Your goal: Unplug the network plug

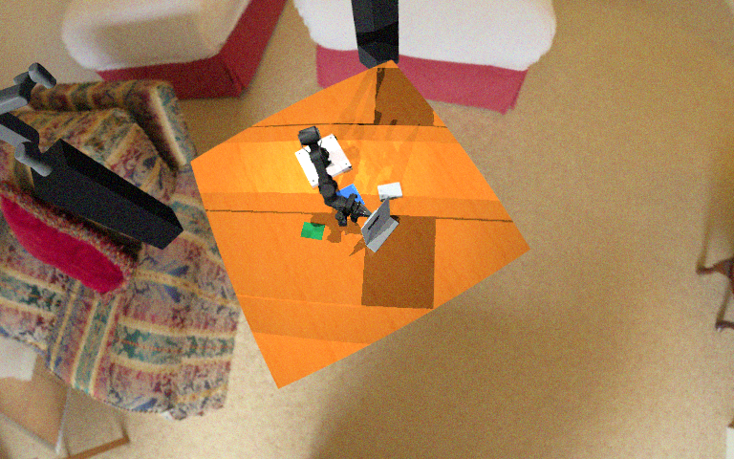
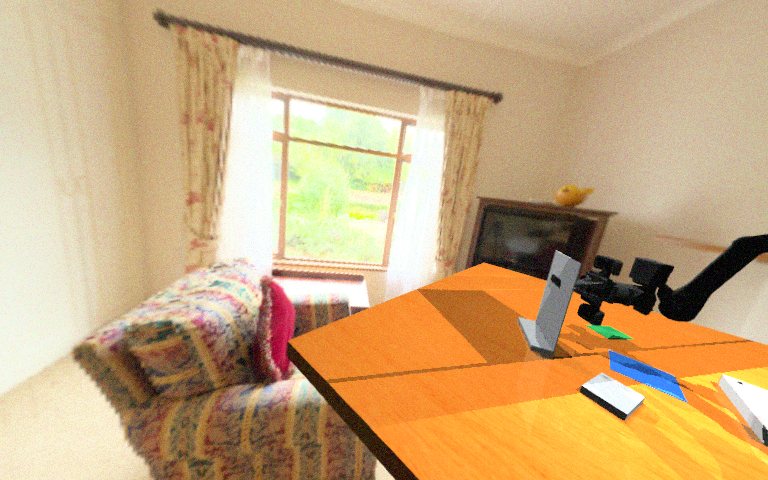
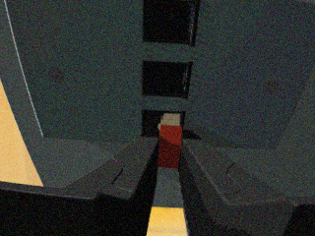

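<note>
My gripper tip is 190 mm past the blue square and 170 mm above it. From my gripper tip the other things lie so: green square (220 mm to the right, 180 mm behind, 170 mm below); then plug (10 mm ahead).
</note>
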